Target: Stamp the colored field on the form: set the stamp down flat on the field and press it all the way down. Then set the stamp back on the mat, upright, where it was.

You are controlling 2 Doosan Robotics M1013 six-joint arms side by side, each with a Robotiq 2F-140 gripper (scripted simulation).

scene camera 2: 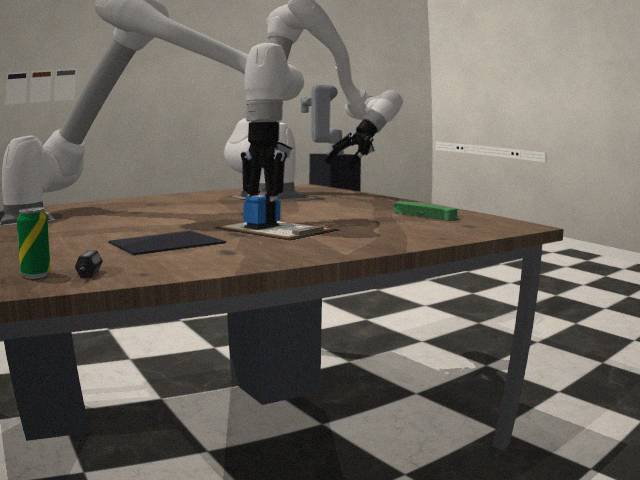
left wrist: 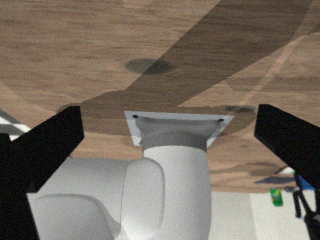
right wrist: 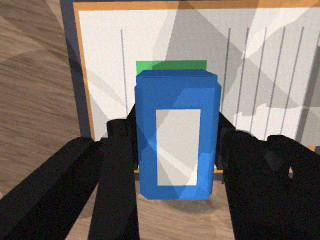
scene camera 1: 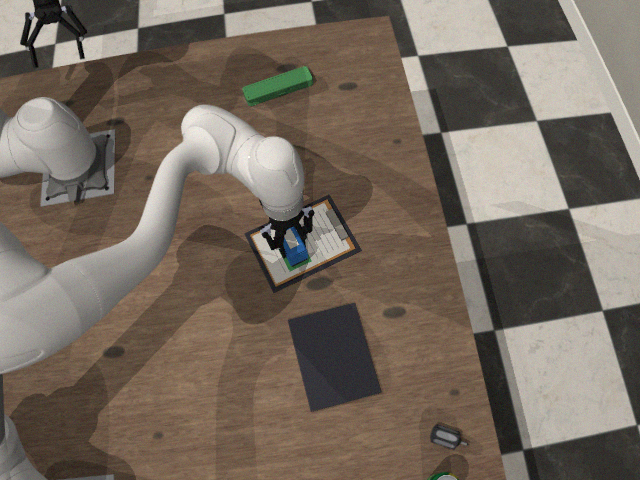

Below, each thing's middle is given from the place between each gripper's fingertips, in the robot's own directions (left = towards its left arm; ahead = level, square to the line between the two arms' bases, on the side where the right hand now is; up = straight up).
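Scene:
Blue stamp (scene camera 2: 254, 210): my right hand 1 cm above it. Dark mat (scene camera 1: 335, 363), from my right hand: 28 cm to the right, 6 cm ahead, 4 cm below.
From my left hand (scene camera 2: 337, 163): blue stamp 670 mm to the right, 630 mm ahead, 80 mm below; dark mat 960 mm to the right, 700 mm ahead, 120 mm below.

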